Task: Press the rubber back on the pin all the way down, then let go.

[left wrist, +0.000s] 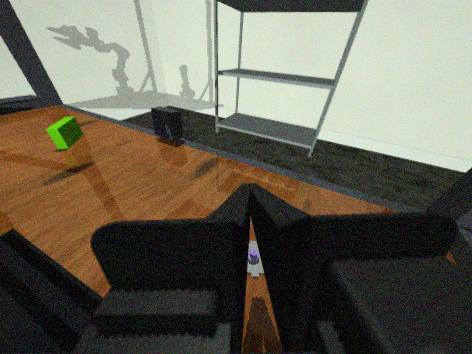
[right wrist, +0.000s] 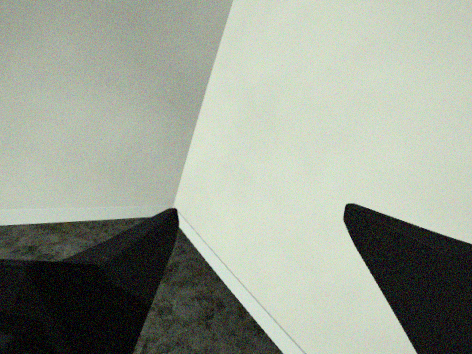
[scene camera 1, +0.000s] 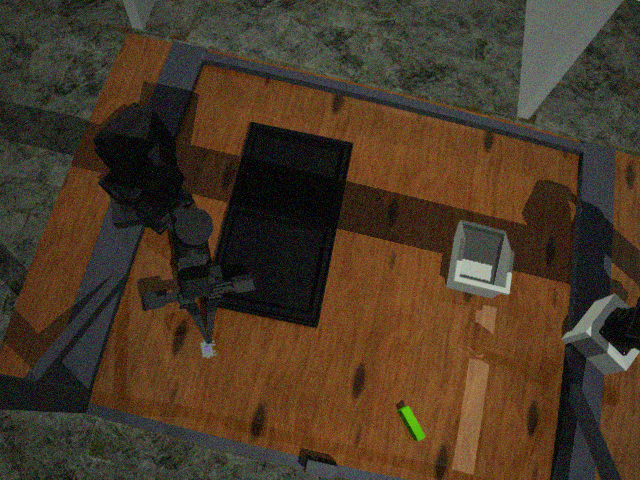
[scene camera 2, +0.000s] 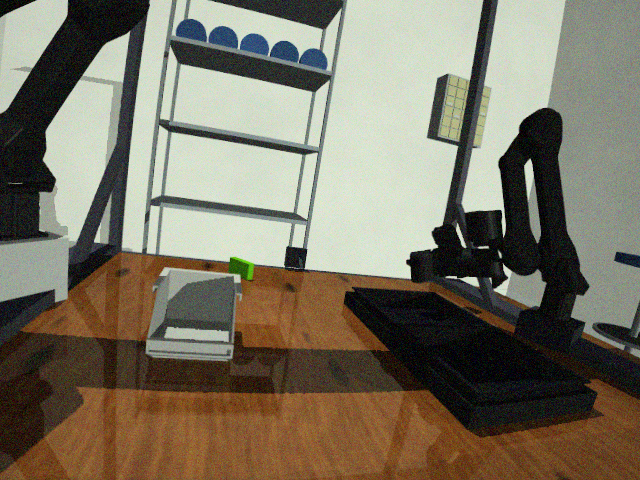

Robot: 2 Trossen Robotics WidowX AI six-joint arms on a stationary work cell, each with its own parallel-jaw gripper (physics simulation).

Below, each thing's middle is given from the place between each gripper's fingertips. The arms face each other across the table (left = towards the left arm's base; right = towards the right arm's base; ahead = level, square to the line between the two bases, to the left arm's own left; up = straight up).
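Relative to the black two-compartment tray [scene camera 1: 280,226], my left gripper is 6 cm above, 27 cm short of it and 4 cm to the left. The white bin [scene camera 2: 194,312] is 5 cm below my left hand, 30 cm ahead of it and 42 cm to the right, whereas the green block [left wrist: 64,133] is 6 cm below that same left hand, 37 cm to the right and 3 cm behind.
My right gripper is 380 mm above the white bin, 20 mm past it and 570 mm to the right of it. As for the black two-compartment tray, it is 400 mm below my right hand, 50 mm behind it and 950 mm to the left. The green block is also 400 mm below my right hand, and it is 340 mm behind that hand and 620 mm to the left of it.
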